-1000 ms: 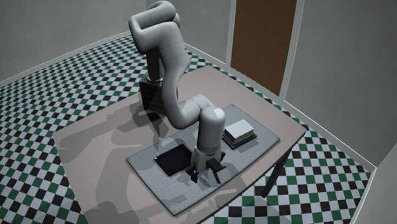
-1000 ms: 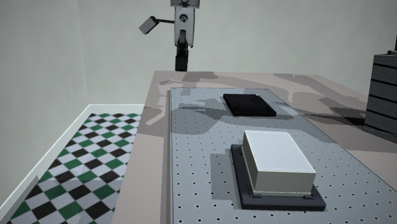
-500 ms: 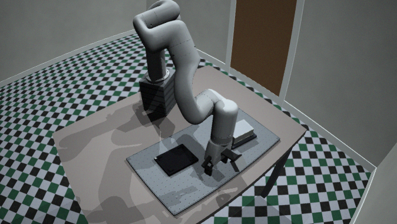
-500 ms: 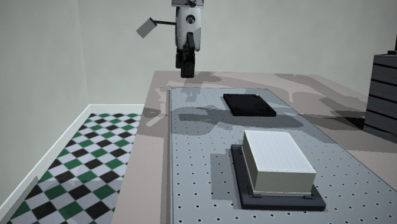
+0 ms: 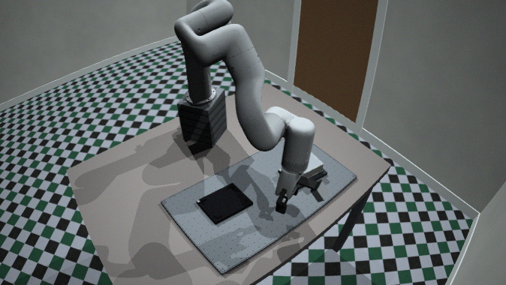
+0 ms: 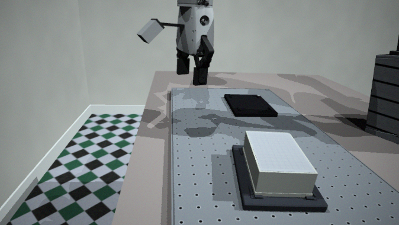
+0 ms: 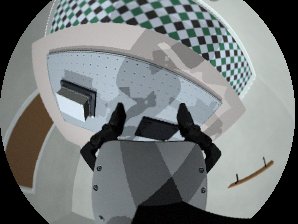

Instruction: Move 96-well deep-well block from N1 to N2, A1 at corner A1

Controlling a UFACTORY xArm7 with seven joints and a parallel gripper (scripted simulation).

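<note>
The 96-well deep-well block is 240 mm to the left of my hand, 100 mm behind it and 80 mm below it. Also, from my hand: plate nest N2: 190 mm behind, 110 mm below, 90 mm to the right; white A1 mark: 180 mm to the left, 170 mm behind, 100 mm below; plate nest N1: 240 mm to the left, 110 mm below, 100 mm behind.
</note>
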